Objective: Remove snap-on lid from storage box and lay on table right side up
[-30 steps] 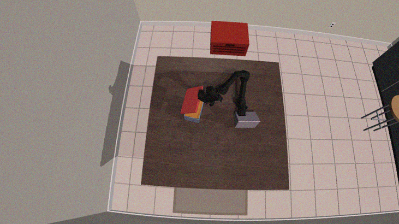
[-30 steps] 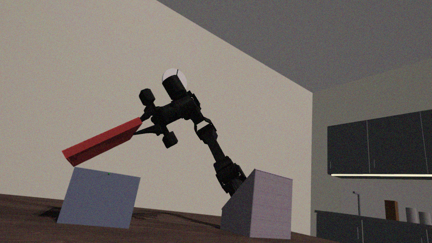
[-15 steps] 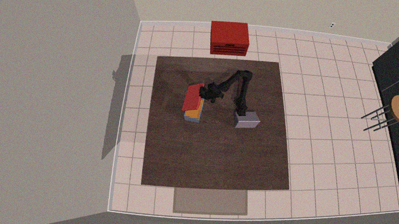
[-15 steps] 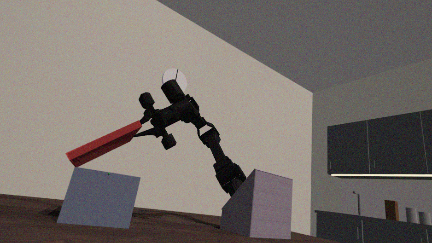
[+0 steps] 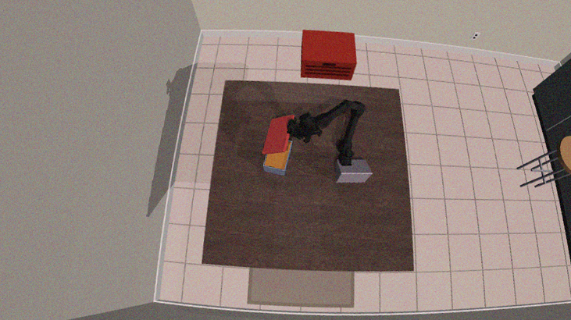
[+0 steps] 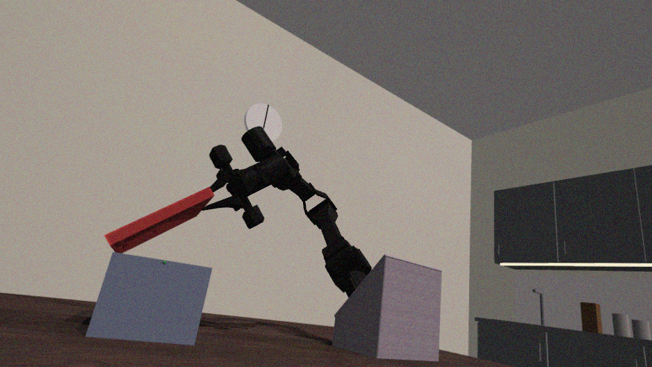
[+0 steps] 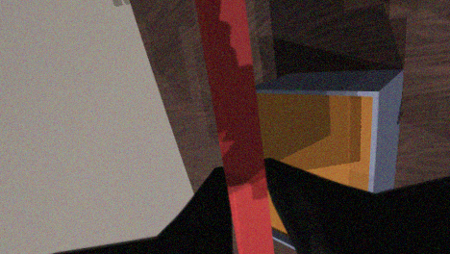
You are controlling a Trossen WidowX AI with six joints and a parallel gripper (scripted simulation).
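Right now my gripper tip is 6 cm short of the red lid, 2 cm to the left of it and 5 cm above it. From my gripper tip the other things lie so: blue-grey storage box 7 cm ahead, 8 cm to the left, 18 cm below.
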